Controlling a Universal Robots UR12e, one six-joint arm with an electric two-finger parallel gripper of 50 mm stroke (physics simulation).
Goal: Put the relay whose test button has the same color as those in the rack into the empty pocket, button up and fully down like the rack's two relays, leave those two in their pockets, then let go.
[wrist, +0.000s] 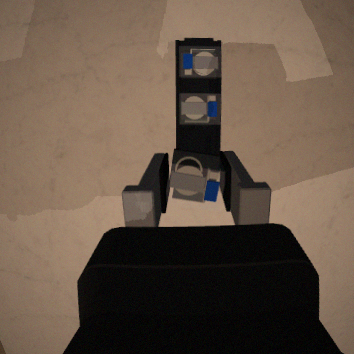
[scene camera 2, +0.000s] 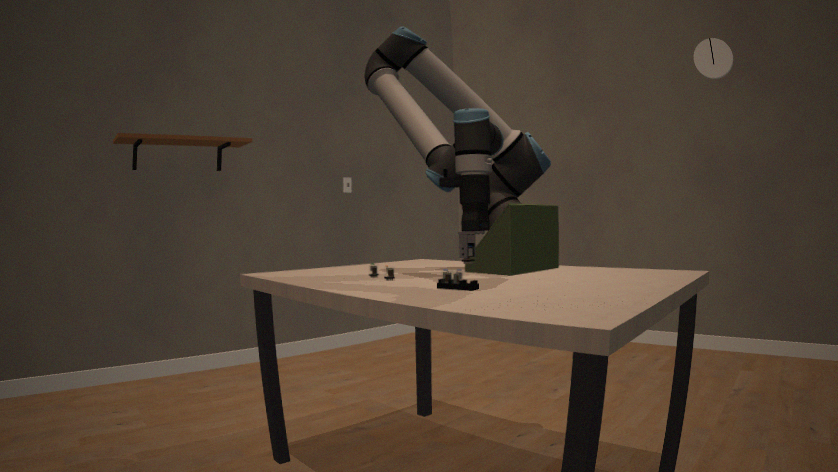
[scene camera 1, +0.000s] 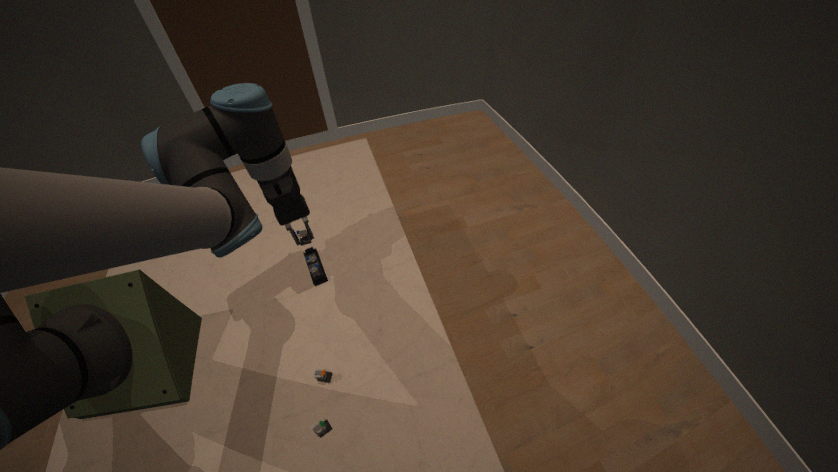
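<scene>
My gripper is shut on a relay with a blue test button, held button up and slightly turned against the rack in the wrist view. It hangs above the table, at the near end of the rack in the wrist view. The black rack holds two relays with blue buttons, a far one and a middle one. The end of the rack nearest the gripper is partly hidden by the held relay, so the empty pocket barely shows.
A relay with an orange button and one with a green button stand apart on the table, away from the rack. The green robot base stands beside the work area.
</scene>
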